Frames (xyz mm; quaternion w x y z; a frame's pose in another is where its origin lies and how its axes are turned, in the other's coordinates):
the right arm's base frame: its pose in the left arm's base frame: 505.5 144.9 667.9 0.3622 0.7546 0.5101 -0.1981
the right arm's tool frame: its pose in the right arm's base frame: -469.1 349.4 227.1 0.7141 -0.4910 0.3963 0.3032
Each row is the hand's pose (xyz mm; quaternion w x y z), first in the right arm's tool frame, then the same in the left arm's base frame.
Working: the right arm's tool frame: its pose in the left arm's base frame: 652.4 -394.8 952.1 0.4871 0.5942 0.3763 0.5178

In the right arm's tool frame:
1: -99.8 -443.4 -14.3 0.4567 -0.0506 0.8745 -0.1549
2: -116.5 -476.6 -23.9 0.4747 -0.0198 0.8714 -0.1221
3: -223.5 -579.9 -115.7 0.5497 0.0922 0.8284 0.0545
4: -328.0 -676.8 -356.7 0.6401 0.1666 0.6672 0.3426
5: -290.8 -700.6 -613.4 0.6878 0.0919 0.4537 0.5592
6: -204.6 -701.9 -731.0 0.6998 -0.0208 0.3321 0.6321
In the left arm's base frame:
1: 645.8 -379.6 497.7 0.0037 -0.2644 0.6636 0.6997
2: 635.3 -385.6 461.3 0.0217 0.2248 -0.6653 -0.7116
3: 531.7 -445.1 333.7 0.1270 0.0370 -0.6257 -0.7688
4: 281.8 -475.4 211.2 0.2157 -0.2449 -0.4485 -0.8321
5: 37.8 -385.7 194.7 0.1799 -0.4289 -0.1951 -0.8635
6: -62.0 -281.2 213.6 0.0991 -0.4715 -0.0387 -0.8754

